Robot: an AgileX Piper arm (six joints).
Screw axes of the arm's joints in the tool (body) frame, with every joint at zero. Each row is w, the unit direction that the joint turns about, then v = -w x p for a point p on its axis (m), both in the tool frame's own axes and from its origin. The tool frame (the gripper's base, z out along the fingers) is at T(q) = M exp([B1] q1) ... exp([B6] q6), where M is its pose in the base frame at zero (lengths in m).
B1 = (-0.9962, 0, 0.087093, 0, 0.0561, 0)
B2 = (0, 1, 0, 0.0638, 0, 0.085)
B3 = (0, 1, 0, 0.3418, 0, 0.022)
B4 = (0, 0, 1, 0, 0, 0)
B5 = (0, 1, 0, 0.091, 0, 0)
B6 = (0, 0, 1, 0, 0, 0)
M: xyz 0.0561 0 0.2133 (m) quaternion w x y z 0.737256 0 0.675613 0
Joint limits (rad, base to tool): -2.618..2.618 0..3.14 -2.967..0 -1.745..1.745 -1.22..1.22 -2.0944..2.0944
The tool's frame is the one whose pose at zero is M.
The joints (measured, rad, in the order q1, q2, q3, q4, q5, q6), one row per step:
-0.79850, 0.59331, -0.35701, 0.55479, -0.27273, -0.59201
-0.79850, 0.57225, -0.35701, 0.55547, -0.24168, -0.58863
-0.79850, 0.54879, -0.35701, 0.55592, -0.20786, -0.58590
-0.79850, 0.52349, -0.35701, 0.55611, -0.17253, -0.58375
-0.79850, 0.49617, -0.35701, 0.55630, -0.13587, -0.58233
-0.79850, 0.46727, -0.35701, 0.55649, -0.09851, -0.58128
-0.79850, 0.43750, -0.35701, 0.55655, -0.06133, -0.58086
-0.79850, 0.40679, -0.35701, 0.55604, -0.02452, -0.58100
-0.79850, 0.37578, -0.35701, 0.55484, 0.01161, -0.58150
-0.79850, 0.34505, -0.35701, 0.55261, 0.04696, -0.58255
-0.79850, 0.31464, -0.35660, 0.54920, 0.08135, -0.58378
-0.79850, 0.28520, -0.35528, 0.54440, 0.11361, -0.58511
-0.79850, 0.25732, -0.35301, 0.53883, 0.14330, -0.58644
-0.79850, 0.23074, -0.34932, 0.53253, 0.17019, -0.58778
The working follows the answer.
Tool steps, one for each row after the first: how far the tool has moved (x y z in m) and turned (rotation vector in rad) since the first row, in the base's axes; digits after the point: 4 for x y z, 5 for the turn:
-0.0014, 0.0035, 0.0003, 0.00787, -0.00109, 0.01639
-0.0030, 0.0074, 0.0005, 0.01506, -0.00136, 0.03426
-0.0048, 0.0116, 0.0008, 0.02112, -0.00108, 0.05295
-0.0068, 0.0161, 0.0011, 0.02580, -0.00048, 0.07234
-0.0090, 0.0210, 0.0014, 0.02918, 0.00017, 0.09210
-0.0113, 0.0259, 0.0016, 0.03094, 0.00116, 0.11175
-0.0139, 0.0311, 0.0019, 0.03064, 0.00264, 0.13114
-0.0165, 0.0362, 0.0020, 0.02863, 0.00479, 0.15004
-0.0191, 0.0414, 0.0020, 0.02497, 0.00832, 0.16826
-0.0218, 0.0464, 0.0017, 0.02009, 0.01323, 0.18561
-0.0244, 0.0512, 0.0010, 0.01416, 0.01959, 0.20134
-0.0268, 0.0556, -0.0001, 0.00797, 0.02691, 0.21529
-0.0291, 0.0596, -0.0017, 0.00162, 0.03506, 0.22734

Tool pose at each row, in the base's axes (x y z in m, rotation vector in rad; rounded; the steps above come from the unrounded poses):
0.0803, -0.1010, 0.3050, 0.66889, 1.38573, -0.78972
0.0790, -0.0975, 0.3053, 0.66322, 1.39235, -0.77118
0.0774, -0.0936, 0.3056, 0.65563, 1.39963, -0.75222
0.0756, -0.0894, 0.3058, 0.64635, 1.40696, -0.73357
0.0736, -0.0848, 0.3061, 0.63536, 1.41397, -0.71538
0.0714, -0.0800, 0.3064, 0.62305, 1.42037, -0.69773
0.0690, -0.0750, 0.3067, 0.60946, 1.42620, -0.68136
0.0665, -0.0699, 0.3069, 0.59432, 1.43133, -0.66673
0.0638, -0.0647, 0.3070, 0.57802, 1.43606, -0.65386
0.0612, -0.0596, 0.3070, 0.56052, 1.44104, -0.64315
0.0585, -0.0546, 0.3067, 0.54229, 1.44641, -0.63447
0.0560, -0.0498, 0.3060, 0.52398, 1.45222, -0.62831
0.0535, -0.0454, 0.3049, 0.50646, 1.45835, -0.62411
0.0512, -0.0413, 0.3033, 0.48996, 1.46474, -0.62183

